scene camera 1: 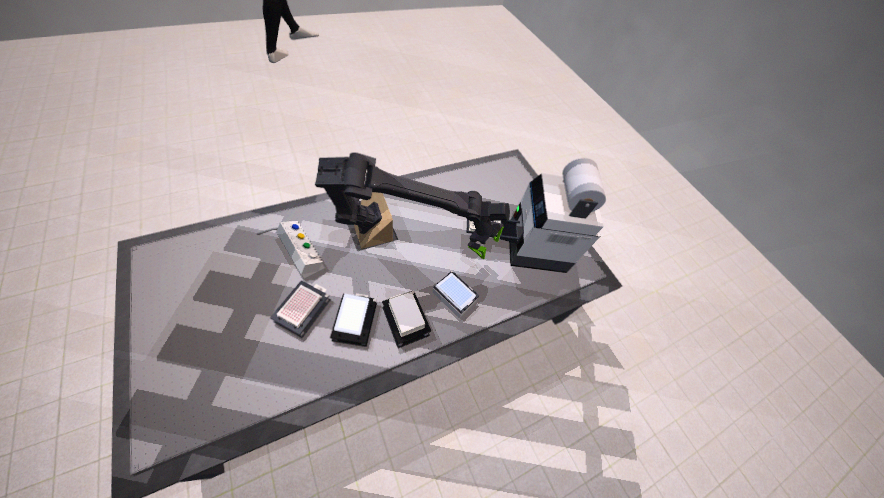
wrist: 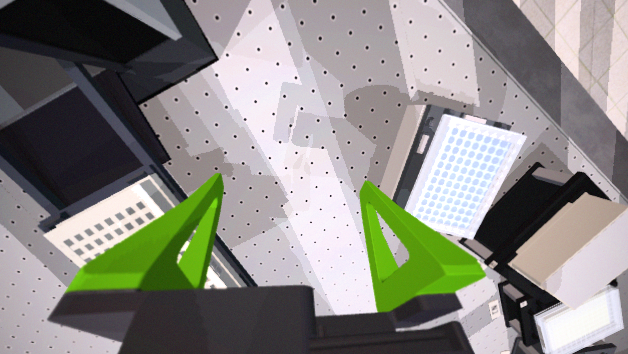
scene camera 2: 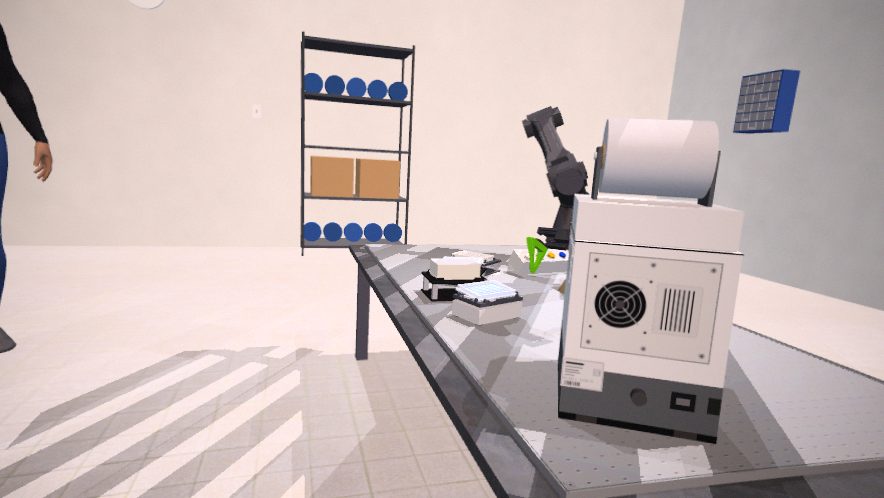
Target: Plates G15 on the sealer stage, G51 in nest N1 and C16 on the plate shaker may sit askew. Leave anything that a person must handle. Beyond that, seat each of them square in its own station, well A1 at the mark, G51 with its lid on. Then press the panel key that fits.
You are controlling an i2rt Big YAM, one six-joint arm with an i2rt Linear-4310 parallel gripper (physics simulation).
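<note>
My gripper (scene camera 1: 488,243) (wrist: 296,183) is open and empty, above the table before the sealer. In the wrist view, its left finger covers part of the cream plate with square wells (wrist: 107,222) on the sealer stage; the plate's exact seating is unclear. The blue-well plate (scene camera 1: 456,291) (scene camera 2: 487,290) (wrist: 465,175) lies on a low grey unit with a dark deck. A bright lidded-looking plate (scene camera 1: 353,314) (wrist: 580,320) sits in a black nest; its tag is unreadable. The key panel (scene camera 1: 312,266) (scene camera 2: 522,264) carries blue, yellow, green and white keys. Plate codes and A1 marks are unreadable.
The sealer (scene camera 1: 555,241) (scene camera 2: 655,228) stands close beside the gripper. A thick beige plate or stack (scene camera 1: 408,314) (scene camera 2: 455,267) (wrist: 570,235) sits in a black nest between the blue-well and bright plates. A red-well plate (scene camera 1: 301,304) is at the row's far end. A person (scene camera 1: 272,30) stands beyond the table.
</note>
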